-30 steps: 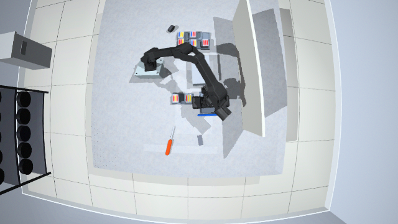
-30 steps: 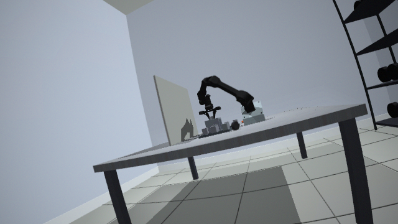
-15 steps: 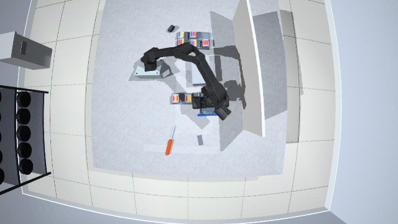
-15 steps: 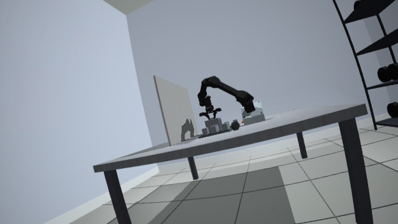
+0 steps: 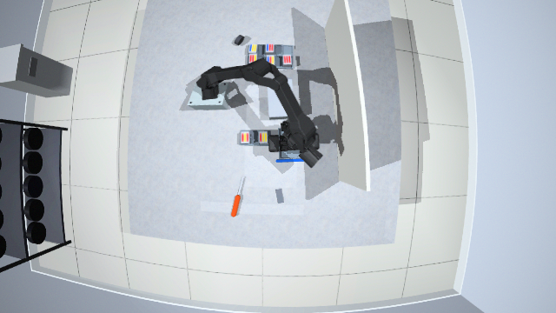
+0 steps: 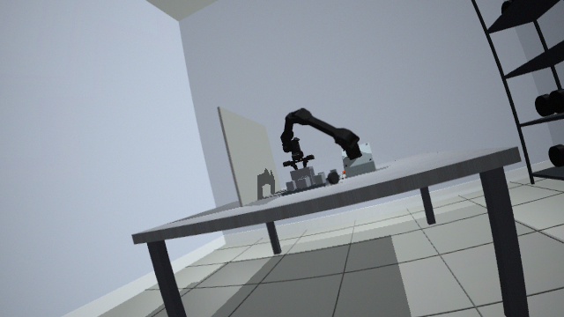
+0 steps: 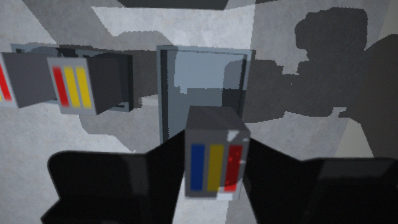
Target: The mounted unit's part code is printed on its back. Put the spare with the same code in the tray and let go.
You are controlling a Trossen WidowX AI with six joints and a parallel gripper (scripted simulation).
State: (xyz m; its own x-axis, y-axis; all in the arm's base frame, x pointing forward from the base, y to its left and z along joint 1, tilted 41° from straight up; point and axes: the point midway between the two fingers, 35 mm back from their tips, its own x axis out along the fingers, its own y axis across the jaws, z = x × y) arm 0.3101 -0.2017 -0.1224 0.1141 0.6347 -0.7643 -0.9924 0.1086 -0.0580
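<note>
Now: the grey tray 10 mm behind my gripper tip, 10 mm to the left of it and 60 mm below it. Round my gripper tip: black tape roll (180 mm behind, 500 mm to the left, 40 mm below); then pale box (30 mm behind, 200 mm to the left, 20 mm below); then tall grey panel (200 mm ahead, 180 mm to the left, 160 mm above).
</note>
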